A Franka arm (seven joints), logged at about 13 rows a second.
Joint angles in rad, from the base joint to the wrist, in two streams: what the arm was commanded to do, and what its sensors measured. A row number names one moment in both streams.
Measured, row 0:
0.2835 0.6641 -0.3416 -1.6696 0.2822 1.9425 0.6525
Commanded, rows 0 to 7:
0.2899 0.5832 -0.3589 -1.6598 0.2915 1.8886 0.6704
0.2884 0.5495 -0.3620 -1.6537 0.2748 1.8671 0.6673
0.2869 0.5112 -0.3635 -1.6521 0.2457 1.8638 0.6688
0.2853 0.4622 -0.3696 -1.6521 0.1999 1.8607 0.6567
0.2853 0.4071 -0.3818 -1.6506 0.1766 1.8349 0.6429
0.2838 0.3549 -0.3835 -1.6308 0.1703 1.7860 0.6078
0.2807 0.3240 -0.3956 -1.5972 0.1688 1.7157 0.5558
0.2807 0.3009 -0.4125 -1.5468 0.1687 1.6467 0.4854
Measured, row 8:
0.2815 0.3673 -0.3932 -1.5943 0.1843 1.7497 0.5733
